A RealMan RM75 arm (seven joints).
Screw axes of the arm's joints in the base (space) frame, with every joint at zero. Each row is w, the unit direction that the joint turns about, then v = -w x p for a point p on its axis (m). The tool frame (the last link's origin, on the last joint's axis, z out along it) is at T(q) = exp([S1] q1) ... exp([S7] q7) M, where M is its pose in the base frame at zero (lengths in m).
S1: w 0 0 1 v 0 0 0
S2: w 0 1 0 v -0.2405 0 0
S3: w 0 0 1 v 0 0 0
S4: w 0 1 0 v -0.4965 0 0
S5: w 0 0 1 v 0 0 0
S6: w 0 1 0 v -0.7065 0 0
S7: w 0 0 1 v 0 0 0
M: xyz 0 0 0.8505 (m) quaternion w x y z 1 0 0 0
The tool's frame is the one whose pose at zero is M.
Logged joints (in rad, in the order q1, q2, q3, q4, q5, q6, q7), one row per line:
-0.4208 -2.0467 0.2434 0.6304 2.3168 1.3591 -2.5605
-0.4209 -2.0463 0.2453 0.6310 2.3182 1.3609 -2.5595
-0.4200 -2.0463 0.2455 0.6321 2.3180 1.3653 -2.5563
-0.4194 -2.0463 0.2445 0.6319 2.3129 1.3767 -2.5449
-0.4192 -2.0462 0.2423 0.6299 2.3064 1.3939 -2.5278
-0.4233 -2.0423 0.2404 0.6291 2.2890 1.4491 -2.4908
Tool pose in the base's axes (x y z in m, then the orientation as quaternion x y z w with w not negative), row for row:
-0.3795 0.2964 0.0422 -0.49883 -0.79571 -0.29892 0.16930
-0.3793 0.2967 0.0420 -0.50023 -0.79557 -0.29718 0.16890
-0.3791 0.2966 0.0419 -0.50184 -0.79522 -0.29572 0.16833
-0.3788 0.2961 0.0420 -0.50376 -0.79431 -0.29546 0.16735
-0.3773 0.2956 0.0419 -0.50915 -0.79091 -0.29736 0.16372
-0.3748 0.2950 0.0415 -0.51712 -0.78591 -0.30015 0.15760
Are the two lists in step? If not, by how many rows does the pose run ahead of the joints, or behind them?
The pose runs 1 row behind the joints: the pose in row i belongs to the joints in row i - 1.
